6 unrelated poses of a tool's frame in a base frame.
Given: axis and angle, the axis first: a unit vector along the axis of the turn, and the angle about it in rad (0 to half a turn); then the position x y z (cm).
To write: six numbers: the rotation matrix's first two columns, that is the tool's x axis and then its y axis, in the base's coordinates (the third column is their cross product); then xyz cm. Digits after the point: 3 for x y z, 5 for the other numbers.
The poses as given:
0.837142 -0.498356 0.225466 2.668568 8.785 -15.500 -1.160
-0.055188 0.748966 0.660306 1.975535 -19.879 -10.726 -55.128
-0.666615 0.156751 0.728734 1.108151 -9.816 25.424 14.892
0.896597 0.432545 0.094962 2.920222 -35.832 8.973 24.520
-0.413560 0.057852 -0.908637 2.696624 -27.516 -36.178 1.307
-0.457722 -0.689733 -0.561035 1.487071 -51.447 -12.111 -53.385
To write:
0.43447 -0.68586 0.58381 -0.89130 -0.42075 0.16900 8.785 -15.500 -1.160
-0.38953 0.54935 -0.73924 -0.66457 0.38806 0.63856 -19.879 -10.726 -55.128
0.69236 0.59427 -0.40924 -0.70998 0.45992 -0.53329 -9.816 25.424 14.892
0.61256 0.78702 0.07324 0.74532 -0.60597 0.27801 -35.832 8.973 24.520
-0.57721 -0.43663 0.69006 0.34558 -0.89626 -0.27802 -27.516 -36.178 1.307
0.27562 -0.26977 0.92264 0.84837 0.51957 -0.10152 -51.447 -12.111 -53.385

